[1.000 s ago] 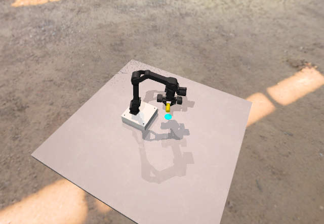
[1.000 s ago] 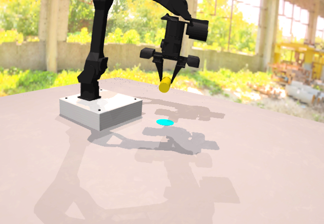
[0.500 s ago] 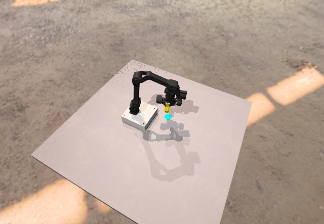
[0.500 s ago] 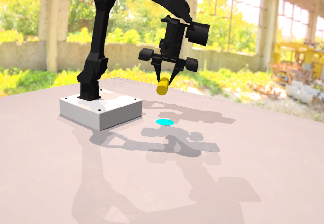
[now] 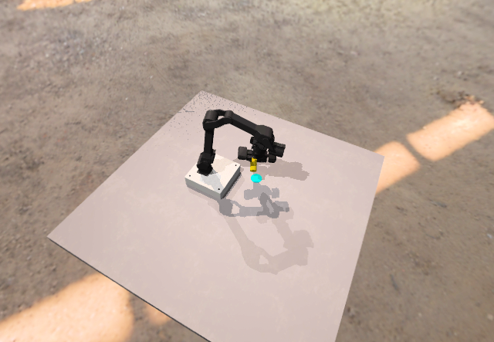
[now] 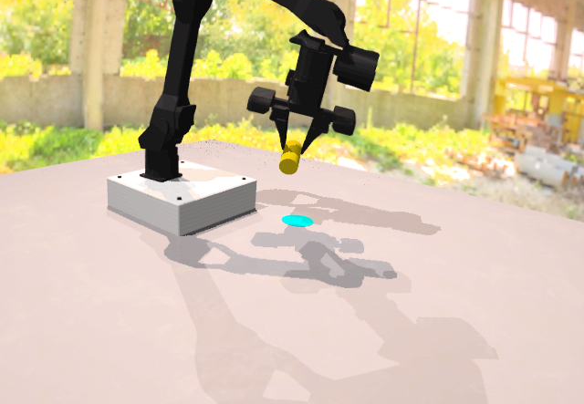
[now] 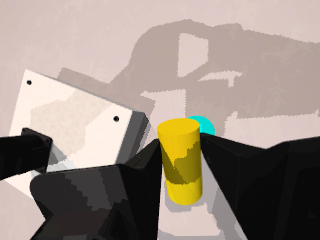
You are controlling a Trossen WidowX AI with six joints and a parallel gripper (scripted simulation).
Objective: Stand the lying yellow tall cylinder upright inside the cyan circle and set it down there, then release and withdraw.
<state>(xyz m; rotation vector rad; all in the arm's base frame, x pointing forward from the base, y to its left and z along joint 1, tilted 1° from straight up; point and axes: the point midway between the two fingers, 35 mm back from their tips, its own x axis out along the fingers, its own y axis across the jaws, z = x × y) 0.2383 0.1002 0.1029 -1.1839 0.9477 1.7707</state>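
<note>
Right now the cyan circle is 13 cm below my gripper tip and 2 cm ahead of it. From my gripper tip the other things lie so: yellow tall cylinder: 2 cm to the right, 1 cm below, 1 cm ahead.
</note>
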